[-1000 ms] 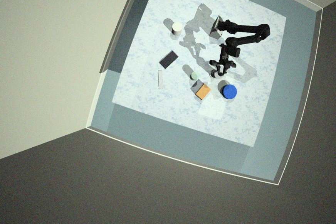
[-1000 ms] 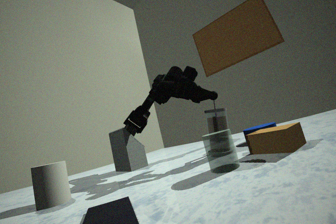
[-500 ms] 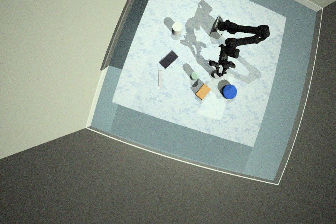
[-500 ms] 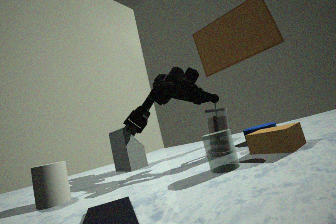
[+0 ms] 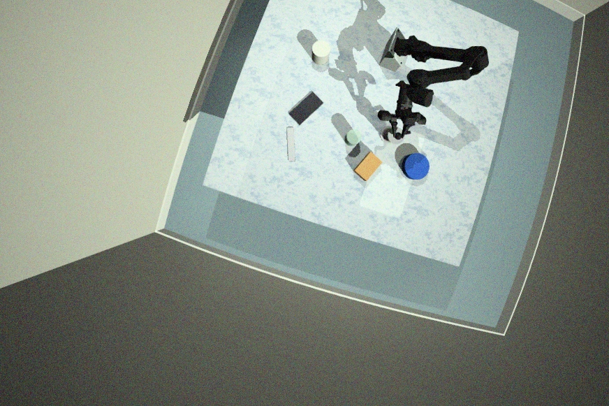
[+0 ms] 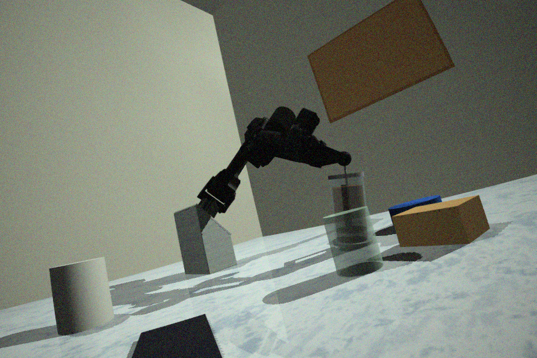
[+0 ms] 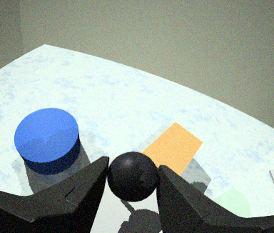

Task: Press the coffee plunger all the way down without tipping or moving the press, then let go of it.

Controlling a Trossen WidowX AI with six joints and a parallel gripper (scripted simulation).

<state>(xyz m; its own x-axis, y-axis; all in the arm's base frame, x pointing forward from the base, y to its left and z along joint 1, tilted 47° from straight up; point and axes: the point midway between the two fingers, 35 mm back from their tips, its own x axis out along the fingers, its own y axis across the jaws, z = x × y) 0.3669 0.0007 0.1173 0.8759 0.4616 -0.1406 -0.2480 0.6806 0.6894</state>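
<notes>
Now: gripper tip 30 mm past the coffee press, 10 mm to the right of it and 80 mm above it. The rest, counted from my gripper tip: blue cylinder: 60 mm ahead, 160 mm to the left, 150 mm below; then pale green glass cylinder: 40 mm ahead, 160 mm to the right, 140 mm below; then dark slab: 30 mm behind, 400 mm to the right, 170 mm below.
</notes>
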